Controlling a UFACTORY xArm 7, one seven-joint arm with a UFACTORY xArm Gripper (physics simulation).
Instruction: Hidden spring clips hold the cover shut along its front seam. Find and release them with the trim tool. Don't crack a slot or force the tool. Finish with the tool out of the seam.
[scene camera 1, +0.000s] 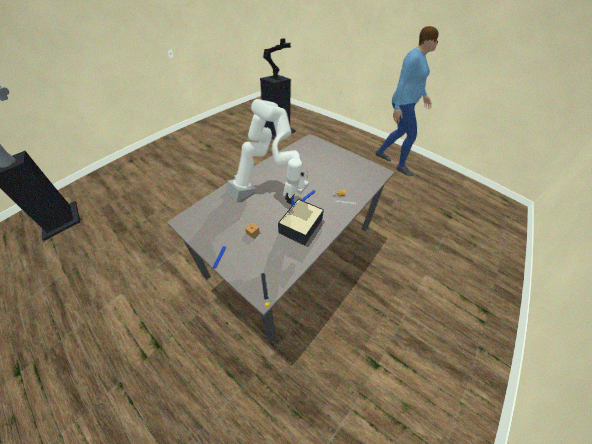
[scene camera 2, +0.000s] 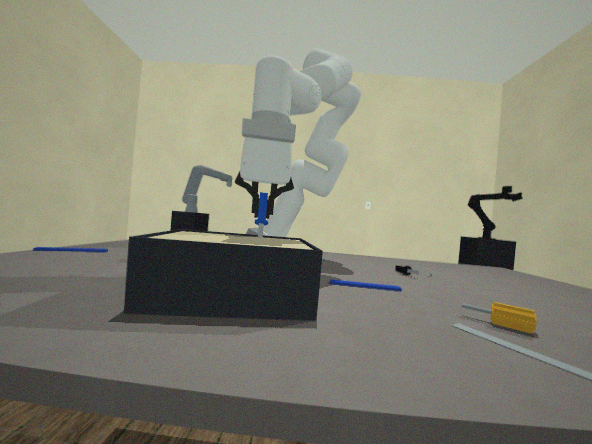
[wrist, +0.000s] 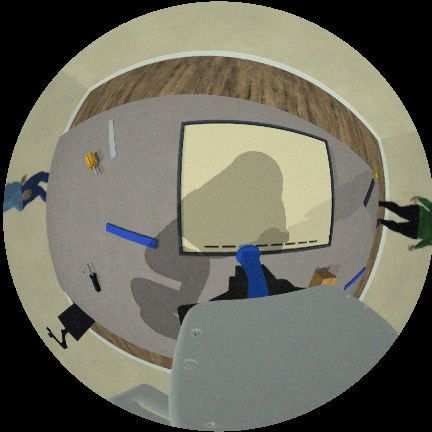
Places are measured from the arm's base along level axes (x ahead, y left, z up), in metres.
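Pixels of known places: gripper, between the fingertips: (scene camera 1: 289, 201) (scene camera 2: 261, 217) (wrist: 247, 276); arm's base, origin of its link: (scene camera 1: 241, 184).
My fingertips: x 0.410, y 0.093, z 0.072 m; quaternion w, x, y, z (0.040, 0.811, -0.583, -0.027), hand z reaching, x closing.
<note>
Ahead of a thing's pixels: the offset from my fingertips to its top centre. "pt": to the spot under its first point.
A dark box with a cream cover @[dx +0.110, dy -0.001, dz -0.036 m] (scene camera 1: 301, 212) (scene camera 2: 200, 238) (wrist: 235, 190) stands on the table. A row of dark slots @[pt dx +0.016, dy +0.026, dz -0.041 m] (wrist: 228, 246) runs along the cover's edge nearest the arm in the wrist view. My gripper (scene camera 2: 263, 207) (scene camera 1: 290, 199) is shut on the blue handle of the trim tool @[dx +0.018, dy +0.006, dz +0.052 m] (scene camera 2: 263, 209) (wrist: 254, 272), at that edge of the box. The tool is upright, with its pale shaft pointing down to the seam side of the cover. The tool's tip is hidden behind the cover's far edge in scene camera 2 and under the handle in the wrist view.
A blue bar @[dx -0.061, dy +0.225, dz -0.124 m] (scene camera 1: 309, 196) (scene camera 2: 366, 285) (wrist: 131, 235) lies beside the box. A yellow-handled tool @[dx +0.069, dy +0.407, dz -0.098 m] (scene camera 2: 513, 318) (wrist: 92, 160), a pale strip @[dx +0.156, dy +0.387, dz -0.128 m] (scene camera 2: 520, 348) (wrist: 112, 139), an orange block @[dx -0.042, dy -0.262, dz -0.085 m] (scene camera 1: 252, 230) (wrist: 322, 278), another blue bar @[dx -0.017, dy -0.514, dz -0.124 m] (scene camera 1: 219, 257) and a dark bar @[dx +0.291, dy -0.425, dz -0.125 m] (scene camera 1: 265, 286) lie on the table.
</note>
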